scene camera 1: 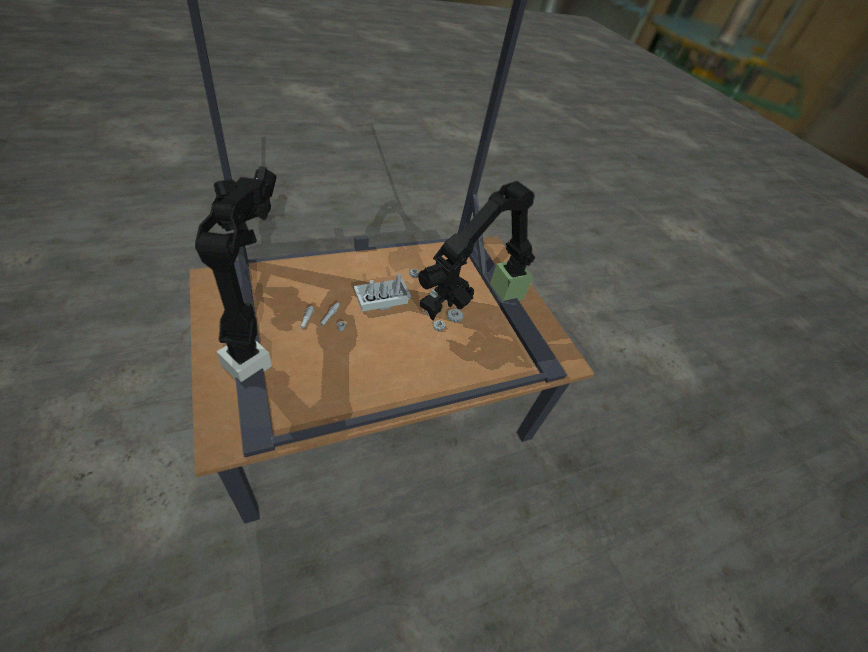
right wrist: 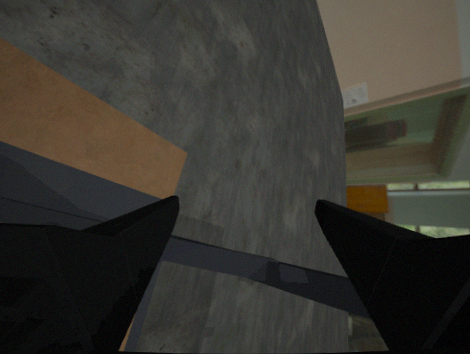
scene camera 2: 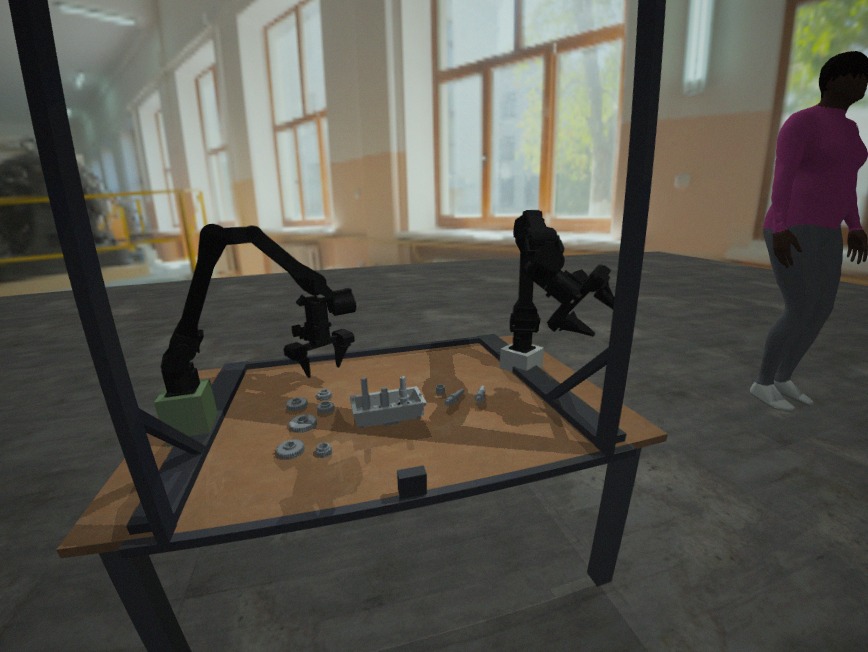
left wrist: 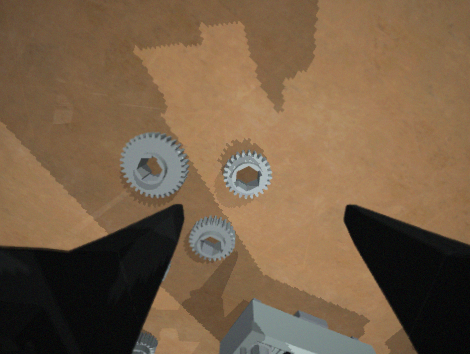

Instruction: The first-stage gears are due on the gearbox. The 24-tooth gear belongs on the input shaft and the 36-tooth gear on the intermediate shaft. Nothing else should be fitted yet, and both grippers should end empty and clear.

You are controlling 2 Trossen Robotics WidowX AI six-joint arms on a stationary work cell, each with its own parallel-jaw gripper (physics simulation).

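Frame: origin at the left arm's base, x right, y ahead, z up, level; metres.
Seen in the pictures: left gripper, fingertip midpoint: (scene camera 1: 441,312) (scene camera 2: 323,372) (left wrist: 263,212); right gripper, fingertip midpoint: (right wrist: 248,204) (scene camera 2: 607,323); left arm's base at its link origin: (scene camera 1: 514,270) (scene camera 2: 183,389); right arm's base at its link origin: (scene camera 1: 242,352) (scene camera 2: 522,348).
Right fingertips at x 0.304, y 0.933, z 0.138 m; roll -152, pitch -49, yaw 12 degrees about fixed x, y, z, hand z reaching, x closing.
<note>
Offsets run from my right fingertips to a thing's top centre. "pt": to the spot under its first point.
The grey gearbox housing @(dx -0.220, dy -0.458, dz -0.197 m) (scene camera 1: 384,305) (scene camera 2: 389,415) (left wrist: 280,322) holds three upright shafts; no large gear shows on them. Several grey gears lie loose beside it, including two wide ones @(dx -0.251, dy -0.668, dz -0.237 m) (scene camera 2: 302,423) @(dx -0.148, dy -0.697, dz -0.237 m) (scene camera 2: 289,449) and smaller ones @(dx -0.360, dy -0.683, dz -0.237 m) (scene camera 2: 296,403) @(dx -0.313, dy -0.608, dz -0.237 m) (scene camera 2: 324,406) @(dx -0.118, dy -0.625, dz -0.237 m) (scene camera 2: 322,449). In the left wrist view are a wide gear @(pt dx -0.368, dy -0.665, dz -0.243 m) (left wrist: 175,167) and two smaller gears @(dx -0.387, dy -0.606, dz -0.237 m) (left wrist: 265,175) @(pt dx -0.323, dy -0.596, dz -0.243 m) (left wrist: 227,239); tooth counts are not certain. My left gripper (scene camera 1: 446,310) (scene camera 2: 324,369) (left wrist: 263,212) is open and empty above the gears. My right gripper (scene camera 2: 603,319) (right wrist: 248,204) is open and empty, off beyond the table's side.
Two loose stepped shafts @(dx -0.232, dy -0.195, dz -0.230 m) (scene camera 1: 307,317) @(dx -0.239, dy -0.269, dz -0.229 m) (scene camera 1: 329,313) and a small round part @(dx -0.300, dy -0.289, dz -0.237 m) (scene camera 1: 341,325) (scene camera 2: 439,389) lie on the housing's other side. A dark block @(dx +0.073, dy -0.477, dz -0.199 m) (scene camera 2: 411,482) sits on the frame's edge. Upright frame posts (scene camera 2: 635,210) (scene camera 2: 84,245) flank the table. A person (scene camera 2: 817,168) stands beyond.
</note>
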